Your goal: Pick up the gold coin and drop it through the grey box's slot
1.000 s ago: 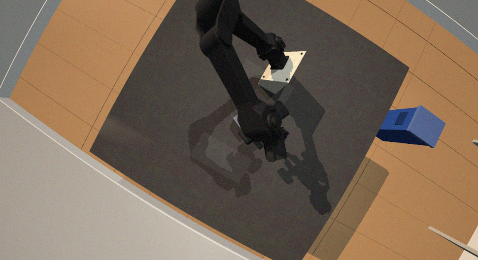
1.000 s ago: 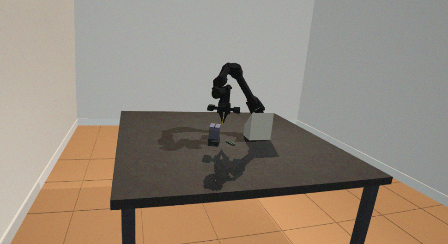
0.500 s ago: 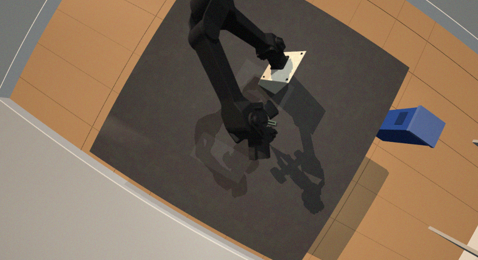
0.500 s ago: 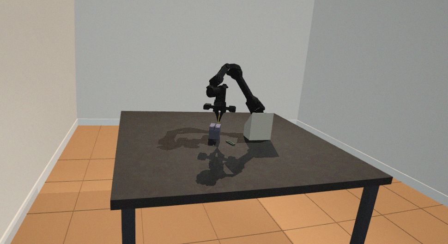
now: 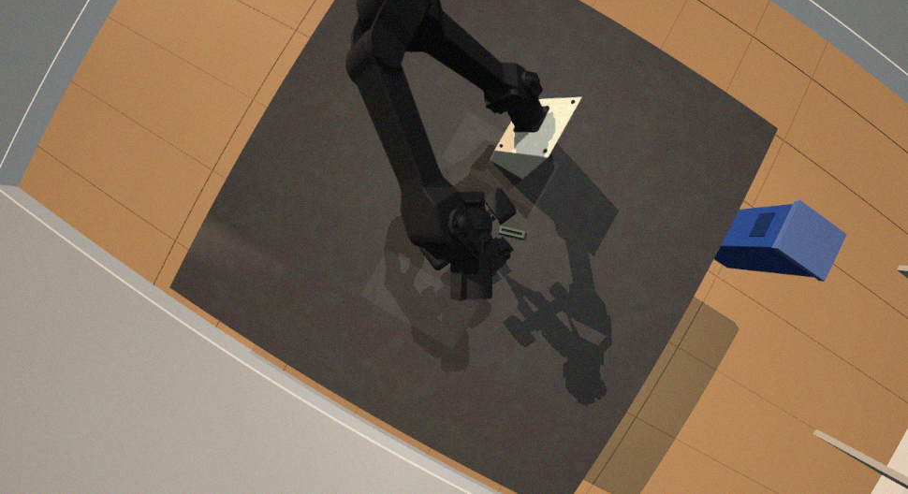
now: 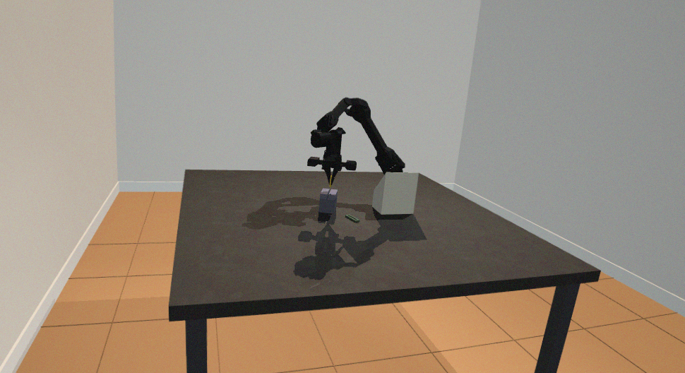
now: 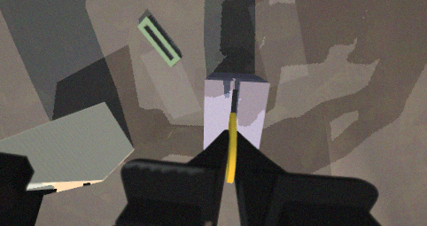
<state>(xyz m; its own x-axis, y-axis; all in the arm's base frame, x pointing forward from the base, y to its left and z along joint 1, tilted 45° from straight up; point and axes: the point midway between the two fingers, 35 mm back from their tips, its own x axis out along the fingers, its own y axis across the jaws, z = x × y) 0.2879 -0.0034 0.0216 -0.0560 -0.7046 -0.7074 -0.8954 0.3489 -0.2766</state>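
My gripper tip is 1 cm below the gold coin.
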